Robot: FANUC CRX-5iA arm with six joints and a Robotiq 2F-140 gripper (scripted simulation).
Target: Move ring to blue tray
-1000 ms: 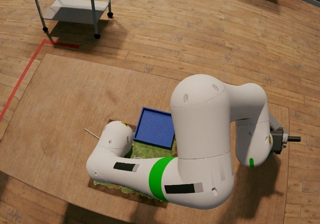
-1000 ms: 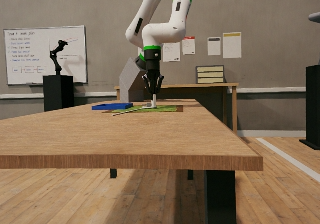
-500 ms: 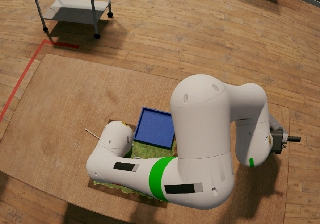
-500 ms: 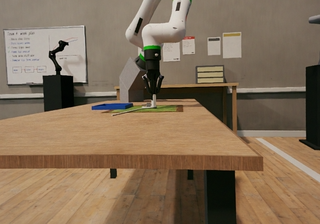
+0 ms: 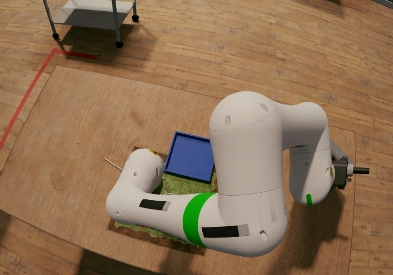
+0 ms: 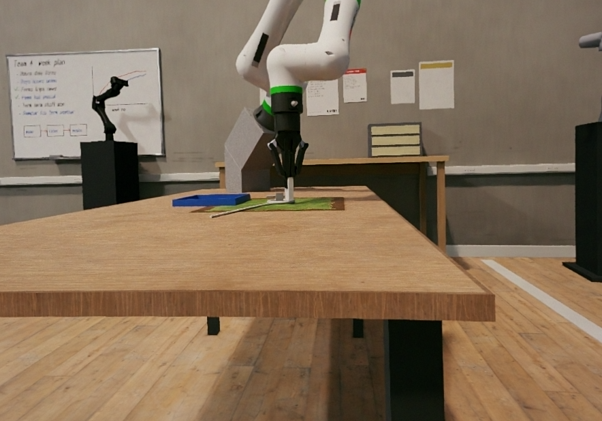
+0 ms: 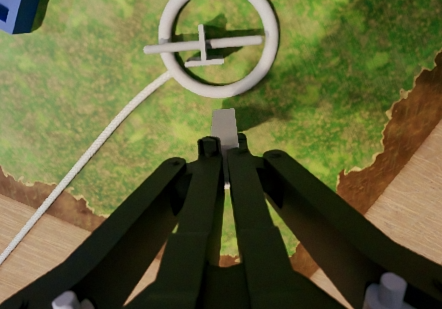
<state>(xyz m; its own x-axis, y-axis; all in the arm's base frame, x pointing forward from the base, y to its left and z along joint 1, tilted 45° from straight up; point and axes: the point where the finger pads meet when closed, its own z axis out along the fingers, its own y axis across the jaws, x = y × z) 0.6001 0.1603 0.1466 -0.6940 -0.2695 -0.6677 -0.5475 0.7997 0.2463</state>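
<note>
The short stake is 4 cm behind my hand, 4 cm to the right of it and 3 cm below it. Round my hand: blue tray: 6 cm behind, 26 cm to the right, 4 cm below; then grass mat: 3 cm behind, 5 cm to the right, 6 cm below; then ring: 5 cm behind, 4 cm to the right, 4 cm below.
</note>
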